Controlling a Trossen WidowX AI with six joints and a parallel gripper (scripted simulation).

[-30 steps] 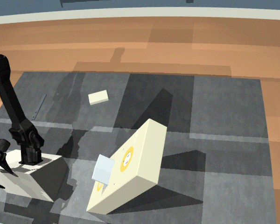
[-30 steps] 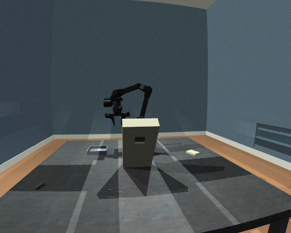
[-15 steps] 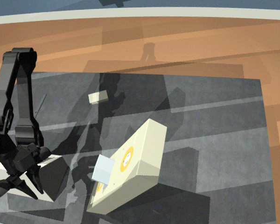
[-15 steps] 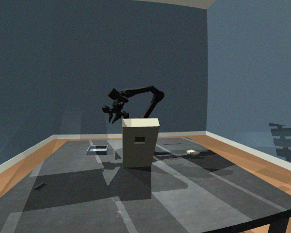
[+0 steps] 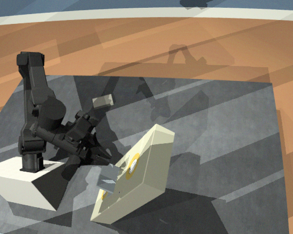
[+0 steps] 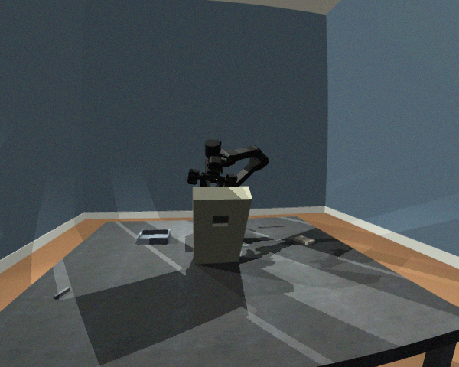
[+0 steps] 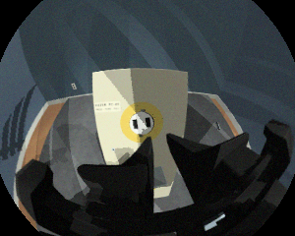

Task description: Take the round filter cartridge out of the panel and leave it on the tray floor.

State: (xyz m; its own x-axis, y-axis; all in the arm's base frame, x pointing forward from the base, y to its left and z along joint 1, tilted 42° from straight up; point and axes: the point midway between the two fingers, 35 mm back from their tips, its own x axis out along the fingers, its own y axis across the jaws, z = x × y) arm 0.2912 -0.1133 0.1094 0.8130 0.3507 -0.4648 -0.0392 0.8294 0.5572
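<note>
My gripper tip is now 70 mm short of the filter cartridge, 50 mm above it and 20 mm to the right of it. Also, from my gripper tip: cream service panel 130 mm below, 20 mm to the left, 20 mm ahead; tray 380 mm behind, 280 mm below, 270 mm to the right; thin dark bar 490 mm to the right, 280 mm below, 180 mm ahead.
</note>
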